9 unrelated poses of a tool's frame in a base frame.
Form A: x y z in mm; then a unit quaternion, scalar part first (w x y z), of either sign.
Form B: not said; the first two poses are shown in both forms.
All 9 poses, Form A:
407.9 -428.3 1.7 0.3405 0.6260 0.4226 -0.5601
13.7 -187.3 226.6 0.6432 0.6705 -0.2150 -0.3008
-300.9 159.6 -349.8 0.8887 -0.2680 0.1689 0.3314
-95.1 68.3 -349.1 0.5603 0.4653 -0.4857 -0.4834
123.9 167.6 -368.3 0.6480 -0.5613 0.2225 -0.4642
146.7 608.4 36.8 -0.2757 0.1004 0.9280 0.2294
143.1 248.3 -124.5 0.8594 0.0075 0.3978 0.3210
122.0 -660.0 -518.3 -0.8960 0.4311 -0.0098 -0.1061
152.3 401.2 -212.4 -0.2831 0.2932 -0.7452 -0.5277
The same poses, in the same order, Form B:
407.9 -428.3 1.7 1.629 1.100 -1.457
13.7 -187.3 226.6 1.527 -0.490 -0.685
-300.9 159.6 -349.8 -0.557 0.351 0.689
-95.1 68.3 -349.1 1.097 -1.145 -1.139
123.9 167.6 -368.3 -1.276 0.506 -1.055
146.7 608.4 36.8 -0.270 -2.494 -0.616
143.1 248.3 -124.5 0.016 0.835 0.674
122.0 -660.0 -518.3 -0.893 0.020 0.220
152.3 401.2 -212.4 -0.785 1.995 1.413

